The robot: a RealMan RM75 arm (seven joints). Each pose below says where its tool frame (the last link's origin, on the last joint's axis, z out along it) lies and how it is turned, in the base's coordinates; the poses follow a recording.
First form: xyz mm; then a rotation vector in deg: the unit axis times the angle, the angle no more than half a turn.
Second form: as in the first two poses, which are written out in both.
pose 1, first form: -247.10 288.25 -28.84 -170.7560 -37.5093 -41.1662
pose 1, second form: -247.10 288.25 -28.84 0.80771 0.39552 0.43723 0.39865 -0.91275 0.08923
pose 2, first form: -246.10 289.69 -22.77 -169.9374 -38.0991 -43.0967
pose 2, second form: -246.10 289.69 -22.77 0.79441 0.39981 0.45724 0.40476 -0.90976 0.09225
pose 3, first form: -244.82 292.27 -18.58 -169.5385 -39.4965 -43.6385
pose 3, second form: -244.82 292.27 -18.58 0.78488 0.41353 0.46147 0.41808 -0.90309 0.09820
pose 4, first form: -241.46 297.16 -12.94 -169.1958 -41.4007 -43.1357
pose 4, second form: -241.46 297.16 -12.94 0.77799 0.43273 0.45550 0.43736 -0.89350 0.10185
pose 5, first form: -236.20 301.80 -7.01 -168.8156 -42.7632 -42.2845
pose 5, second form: -236.20 301.80 -7.01 0.77478 0.44629 0.44782 0.45281 -0.88603 0.09958
